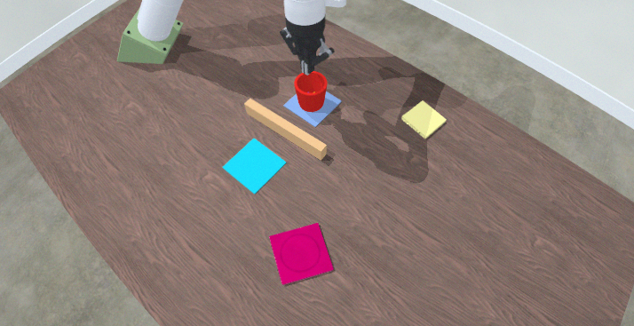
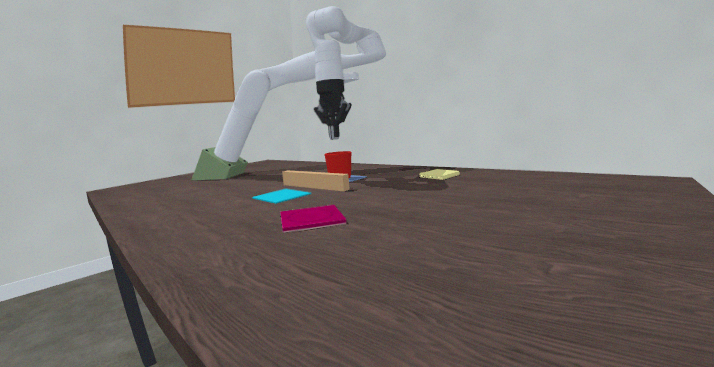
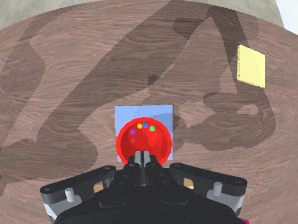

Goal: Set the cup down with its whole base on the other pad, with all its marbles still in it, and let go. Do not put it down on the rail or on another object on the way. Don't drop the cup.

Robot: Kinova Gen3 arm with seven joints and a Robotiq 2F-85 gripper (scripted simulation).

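The red cup is 10 mm to the left of my hand and 110 mm below it. The rest, counted from my hand: tan rail 30 mm ahead, 90 mm to the right, 120 mm below; cyan pad 60 mm ahead, 200 mm to the right, 140 mm below.
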